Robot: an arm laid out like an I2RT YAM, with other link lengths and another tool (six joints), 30 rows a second.
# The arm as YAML. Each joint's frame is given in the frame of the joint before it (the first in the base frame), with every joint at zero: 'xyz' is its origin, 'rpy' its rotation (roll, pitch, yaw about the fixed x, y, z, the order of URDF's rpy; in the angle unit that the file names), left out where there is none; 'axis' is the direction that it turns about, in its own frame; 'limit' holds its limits. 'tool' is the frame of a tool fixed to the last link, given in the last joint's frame.
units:
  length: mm
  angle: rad
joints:
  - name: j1
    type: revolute
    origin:
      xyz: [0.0, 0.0, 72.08]
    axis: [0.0, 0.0, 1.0]
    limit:
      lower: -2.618
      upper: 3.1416
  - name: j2
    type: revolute
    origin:
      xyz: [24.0, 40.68, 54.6]
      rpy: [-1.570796, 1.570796, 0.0]
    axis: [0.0, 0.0, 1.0]
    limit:
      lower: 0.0
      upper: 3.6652
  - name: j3
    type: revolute
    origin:
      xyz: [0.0, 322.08, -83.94]
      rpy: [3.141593, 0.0, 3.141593]
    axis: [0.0, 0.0, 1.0]
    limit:
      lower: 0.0
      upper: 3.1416
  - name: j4
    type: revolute
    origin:
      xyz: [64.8, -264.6, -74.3]
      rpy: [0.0, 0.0, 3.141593]
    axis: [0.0, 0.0, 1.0]
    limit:
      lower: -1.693
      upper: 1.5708
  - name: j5
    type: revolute
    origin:
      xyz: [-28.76, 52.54, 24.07]
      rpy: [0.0, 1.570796, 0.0]
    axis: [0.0, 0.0, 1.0]
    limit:
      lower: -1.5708
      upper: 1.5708
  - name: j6
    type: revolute
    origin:
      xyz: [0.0, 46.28, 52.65]
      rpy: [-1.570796, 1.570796, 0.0]
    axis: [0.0, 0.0, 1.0]
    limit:
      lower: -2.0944
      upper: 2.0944
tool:
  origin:
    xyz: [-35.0, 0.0, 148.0]
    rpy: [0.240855, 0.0, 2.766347]
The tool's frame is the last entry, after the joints.
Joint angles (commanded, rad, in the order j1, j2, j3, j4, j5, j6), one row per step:
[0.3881 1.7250 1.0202 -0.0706 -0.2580 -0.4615]
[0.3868 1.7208 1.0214 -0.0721 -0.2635 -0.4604]
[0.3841 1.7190 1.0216 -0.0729 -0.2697 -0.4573]
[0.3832 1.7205 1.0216 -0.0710 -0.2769 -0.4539]
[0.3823 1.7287 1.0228 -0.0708 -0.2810 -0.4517]
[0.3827 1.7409 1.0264 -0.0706 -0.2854 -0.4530]
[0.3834 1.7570 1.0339 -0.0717 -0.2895 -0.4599]
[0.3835 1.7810 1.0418 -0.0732 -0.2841 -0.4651]
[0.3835 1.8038 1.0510 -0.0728 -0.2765 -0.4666]
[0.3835 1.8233 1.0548 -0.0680 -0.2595 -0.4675]
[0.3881 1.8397 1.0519 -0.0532 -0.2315 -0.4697]
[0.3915 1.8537 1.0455 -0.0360 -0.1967 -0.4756]
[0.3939 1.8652 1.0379 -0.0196 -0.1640 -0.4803]
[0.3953 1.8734 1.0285 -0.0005 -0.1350 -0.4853]
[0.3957 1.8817 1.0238 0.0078 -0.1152 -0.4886]
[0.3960 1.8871 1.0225 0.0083 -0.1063 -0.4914]
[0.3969 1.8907 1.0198 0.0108 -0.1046 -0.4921]
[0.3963 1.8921 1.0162 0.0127 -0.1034 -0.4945]
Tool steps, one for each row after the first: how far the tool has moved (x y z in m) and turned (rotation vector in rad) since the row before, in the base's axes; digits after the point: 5 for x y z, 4 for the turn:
[-0.00015 0.00048 0.00218 0.0056 -0.0016 0.0019]
[-0.00019 -0.00001 0.00088 0.0061 0.0021 -0.0003]
[-0.00024 0.00106 -0.00021 0.0066 0.0032 0.0020]
[0.00004 0.00049 -0.00293 0.0013 0.0085 0.0006]
[0.00049 0.00126 -0.00373 -0.0009 0.0083 0.0044]
[0.00147 0.00155 -0.00413 -0.0045 0.0065 0.0083]
[0.00227 -0.00031 -0.00779 -0.0128 0.0122 -0.0001]
[0.00311 -0.00036 -0.00673 -0.0108 0.0094 -0.0041]
[0.00311 -0.00228 -0.00702 -0.0162 0.0050 -0.0108]
[0.00299 -0.00237 -0.00708 -0.0221 -0.0047 -0.0125]
[0.00320 -0.00444 -0.00697 -0.0283 -0.0095 -0.0155]
[0.00255 -0.00475 -0.00618 -0.0262 -0.0088 -0.0158]
[0.00240 -0.00457 -0.00480 -0.0222 -0.0117 -0.0141]
[0.00110 -0.00363 -0.00438 -0.0174 -0.0026 -0.0102]
[-0.00002 -0.00183 -0.00278 -0.0101 0.0021 -0.0035]
[-0.00072 -0.00023 -0.00221 -0.0030 0.0028 0.0003]
[-0.00072 -0.00094 -0.00159 -0.0034 0.0017 0.0004]

